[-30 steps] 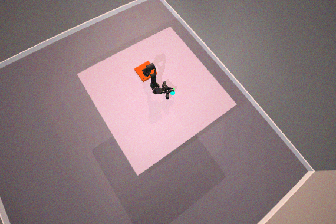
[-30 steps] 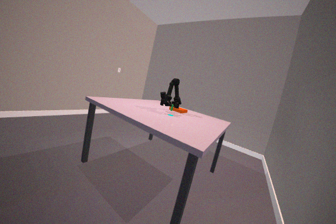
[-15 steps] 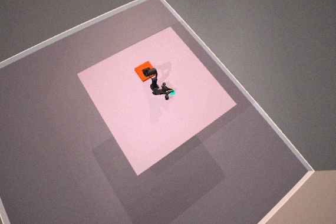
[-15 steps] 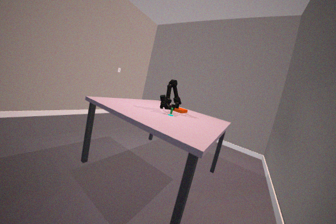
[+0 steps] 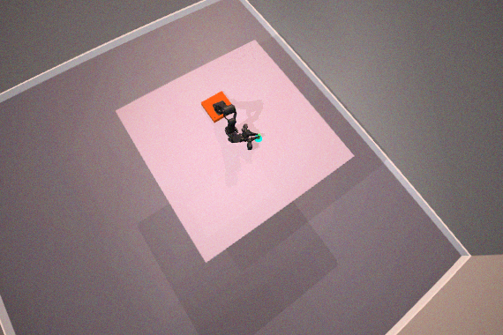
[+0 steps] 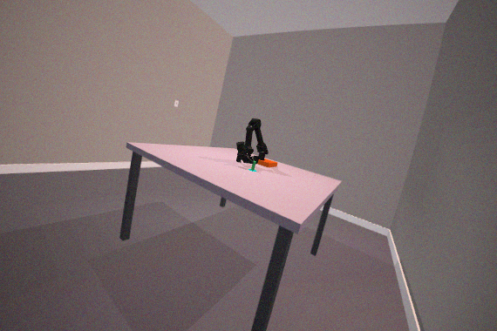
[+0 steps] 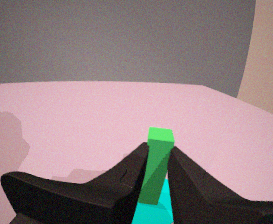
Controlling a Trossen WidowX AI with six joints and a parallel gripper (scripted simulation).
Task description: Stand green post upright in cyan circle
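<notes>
Right now my gripper tip is 2 cm above the green post. Round my gripper tip: cyan circle 6 cm below.
</notes>
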